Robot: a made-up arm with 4 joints.
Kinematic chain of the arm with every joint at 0, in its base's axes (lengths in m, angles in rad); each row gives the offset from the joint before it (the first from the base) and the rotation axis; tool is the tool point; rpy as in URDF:
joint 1: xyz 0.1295 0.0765 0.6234 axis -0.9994 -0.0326 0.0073
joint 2: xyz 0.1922 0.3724 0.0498 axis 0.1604 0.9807 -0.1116
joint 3: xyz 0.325 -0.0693 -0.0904 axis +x
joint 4: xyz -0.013 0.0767 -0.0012 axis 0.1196 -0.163 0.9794
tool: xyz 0.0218 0.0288 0.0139 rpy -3.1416 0 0
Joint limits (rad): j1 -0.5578..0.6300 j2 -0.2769..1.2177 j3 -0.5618..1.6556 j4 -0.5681..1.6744
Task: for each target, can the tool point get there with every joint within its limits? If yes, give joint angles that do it. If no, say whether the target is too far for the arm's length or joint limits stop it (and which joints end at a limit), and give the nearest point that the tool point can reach.
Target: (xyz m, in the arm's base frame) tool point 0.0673 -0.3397 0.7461
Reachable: no: joint limits stop it (at a limit: joint 1, joint 2, joint 3, joint 4) | nearest point 0.4083 0.1769 0.2854 | short by 0.772 m
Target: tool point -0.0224 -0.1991 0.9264
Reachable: no: joint limits stop it (at a limit: joint 1, joint 2, joint 3) | nearest point 0.6020 0.2497 0.8828 | short by 0.770 m
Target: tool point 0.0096 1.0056 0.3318
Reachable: no: too far | nearest point 0.3213 0.5792 0.4664 | short by 0.545 m
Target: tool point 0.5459 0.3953 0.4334
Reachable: yes | joints 0.1615 0.7099 0.8923 1.1735
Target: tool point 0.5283 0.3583 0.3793
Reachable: yes | joints 0.2776 0.8234 0.9796 1.1008
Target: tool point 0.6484 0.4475 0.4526
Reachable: yes | joints 0.3596 0.0592 0.0974 0.0993
